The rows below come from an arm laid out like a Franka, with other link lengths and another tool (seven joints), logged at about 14 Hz.
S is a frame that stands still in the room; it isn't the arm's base.
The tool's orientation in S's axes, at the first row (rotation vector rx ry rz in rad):
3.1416, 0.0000, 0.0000
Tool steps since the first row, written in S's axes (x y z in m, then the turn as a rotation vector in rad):
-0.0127, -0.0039, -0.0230, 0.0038, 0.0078, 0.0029
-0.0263, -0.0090, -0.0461, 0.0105, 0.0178, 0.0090
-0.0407, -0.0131, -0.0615, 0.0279, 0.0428, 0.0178
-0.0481, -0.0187, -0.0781, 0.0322, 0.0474, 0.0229
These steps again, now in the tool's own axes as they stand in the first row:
-0.0127, 0.0039, 0.0230, 0.0038, -0.0078, -0.0029
-0.0263, 0.0090, 0.0461, 0.0105, -0.0178, -0.0090
-0.0407, 0.0131, 0.0615, 0.0279, -0.0428, -0.0178
-0.0481, 0.0187, 0.0781, 0.0322, -0.0474, -0.0229

